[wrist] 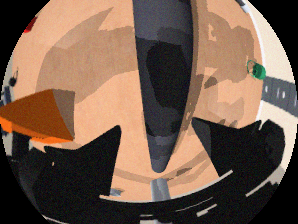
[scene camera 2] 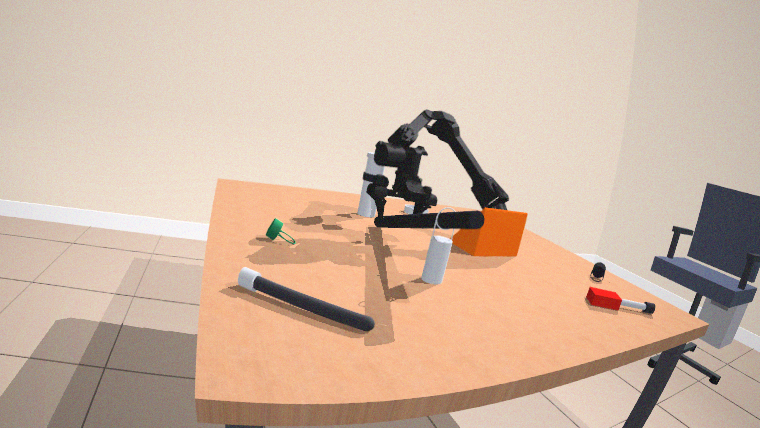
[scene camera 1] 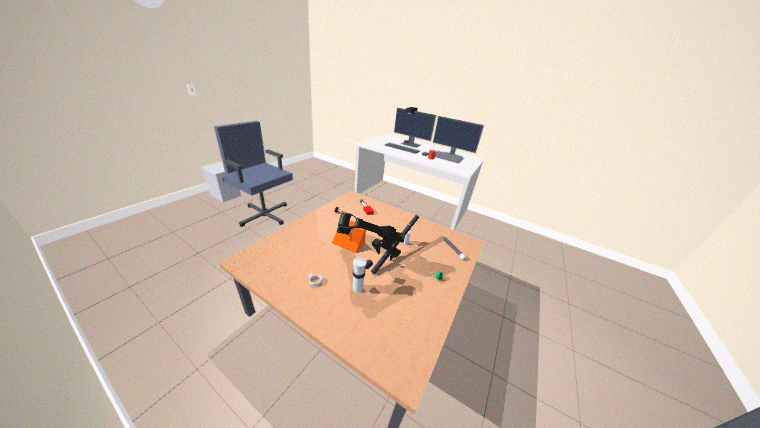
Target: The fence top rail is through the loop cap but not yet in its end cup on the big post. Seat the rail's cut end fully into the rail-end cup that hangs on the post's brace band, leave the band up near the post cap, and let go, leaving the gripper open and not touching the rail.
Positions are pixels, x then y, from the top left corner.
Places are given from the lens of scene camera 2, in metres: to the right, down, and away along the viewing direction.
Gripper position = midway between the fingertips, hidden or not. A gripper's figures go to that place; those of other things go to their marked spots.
gripper (scene camera 2: pixel 396 225): 0.04, 0.03, 1.16
dark top rail (scene camera 2: pixel 427 220): 0.10, 0.01, 0.94
red-handled tool (scene camera 2: pixel 597 297): 0.56, 0.21, 0.89
The marked spots on the dark top rail and the red-handled tool are 0.50 m apart.
